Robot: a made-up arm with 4 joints.
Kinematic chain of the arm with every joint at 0, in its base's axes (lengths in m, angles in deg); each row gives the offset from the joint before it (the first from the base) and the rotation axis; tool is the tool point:
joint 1: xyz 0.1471 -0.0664 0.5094 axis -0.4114 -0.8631 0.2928
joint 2: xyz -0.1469 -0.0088 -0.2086 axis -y
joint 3: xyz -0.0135 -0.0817 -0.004 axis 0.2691 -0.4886 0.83
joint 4: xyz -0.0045 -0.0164 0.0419 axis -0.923 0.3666 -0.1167
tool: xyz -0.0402 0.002 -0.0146
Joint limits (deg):
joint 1: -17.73..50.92
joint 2: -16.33..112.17
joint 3: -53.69..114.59
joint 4: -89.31..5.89
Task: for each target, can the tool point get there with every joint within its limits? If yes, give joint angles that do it. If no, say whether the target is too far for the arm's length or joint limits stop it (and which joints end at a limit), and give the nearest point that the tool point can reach.
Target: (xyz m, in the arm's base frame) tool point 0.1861 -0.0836 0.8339
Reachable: no: joint limits stop it (at a limit: joint 1, joint 2, joint 3, joint 4) | nearest point -0.0653 -0.0982 0.3954 | short by 0.506 m
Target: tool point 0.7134 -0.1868 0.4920
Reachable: no: too far | nearest point 0.2483 -0.2782 0.3162 | short by 0.506 m
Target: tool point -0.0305 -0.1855 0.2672
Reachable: yes | joints 2.83 38.47 33.55 -62.80
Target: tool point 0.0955 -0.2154 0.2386
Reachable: yes | joints 29.59 69.69 -29.24 -50.16
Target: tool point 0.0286 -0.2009 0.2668
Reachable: yes | joints 20.80 24.75 -18.45 -42.82
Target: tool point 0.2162 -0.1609 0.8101
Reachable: no: joint limits stop it (at a limit: joint 1, joint 3, joint 4) | nearest point 0.2077 -0.2831 0.3554 | short by 0.471 m
